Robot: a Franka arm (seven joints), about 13 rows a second.
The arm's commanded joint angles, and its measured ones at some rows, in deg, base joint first. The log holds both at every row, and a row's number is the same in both.
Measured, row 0: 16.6 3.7 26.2 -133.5 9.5 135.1 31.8
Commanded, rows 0 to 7: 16.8 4.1 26.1 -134.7 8.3 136.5 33.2; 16.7 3.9 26.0 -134.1 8.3 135.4 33.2; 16.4 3.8 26.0 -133.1 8.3 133.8 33.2; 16.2 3.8 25.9 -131.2 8.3 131.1 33.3; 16.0 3.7 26.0 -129.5 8.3 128.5 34.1; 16.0 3.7 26.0 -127.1 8.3 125.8 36.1; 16.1 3.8 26.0 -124.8 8.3 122.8 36.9; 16.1 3.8 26.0 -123.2 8.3 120.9 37.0
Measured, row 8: 16.4 3.6 25.7 -127.3 9.3 125.3 34.8
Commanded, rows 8 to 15: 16.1 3.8 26.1 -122.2 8.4 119.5 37.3; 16.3 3.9 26.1 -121.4 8.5 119.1 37.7; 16.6 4.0 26.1 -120.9 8.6 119.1 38.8; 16.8 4.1 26.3 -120.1 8.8 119.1 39.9; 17.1 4.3 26.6 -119.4 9.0 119.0 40.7; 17.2 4.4 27.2 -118.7 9.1 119.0 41.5; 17.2 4.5 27.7 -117.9 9.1 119.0 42.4; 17.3 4.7 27.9 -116.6 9.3 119.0 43.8
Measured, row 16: 16.8 3.7 27.2 -119.6 9.3 120.0 40.7
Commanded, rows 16 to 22: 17.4 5.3 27.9 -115.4 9.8 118.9 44.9; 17.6 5.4 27.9 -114.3 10.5 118.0 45.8; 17.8 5.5 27.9 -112.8 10.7 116.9 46.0; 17.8 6.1 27.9 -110.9 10.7 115.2 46.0; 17.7 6.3 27.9 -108.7 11.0 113.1 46.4; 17.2 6.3 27.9 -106.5 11.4 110.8 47.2; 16.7 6.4 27.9 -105.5 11.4 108.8 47.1
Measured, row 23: 17.3 4.7 27.9 -110.2 10.4 113.0 45.9
